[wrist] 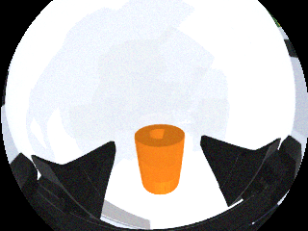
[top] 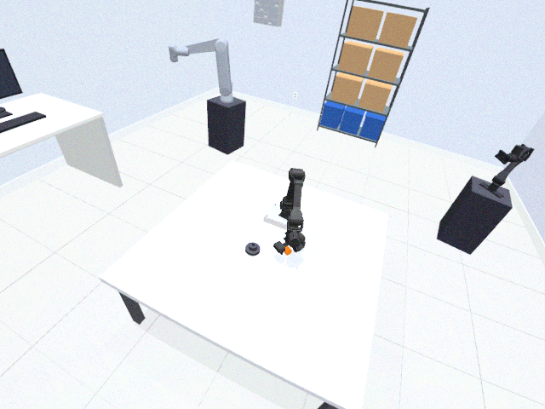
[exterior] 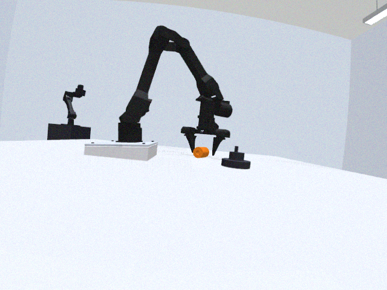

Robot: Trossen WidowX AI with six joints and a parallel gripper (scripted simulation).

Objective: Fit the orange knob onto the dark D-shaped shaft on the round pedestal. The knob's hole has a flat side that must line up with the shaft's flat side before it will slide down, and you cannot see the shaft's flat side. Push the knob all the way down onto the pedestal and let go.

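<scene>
Now: the orange knob 1 cm to the right of my gripper tip, 1 cm behind it and 1 cm above it. Also, from my gripper tip: round dark pedestal: 17 cm to the right, 11 cm ahead, 2 cm above.
</scene>
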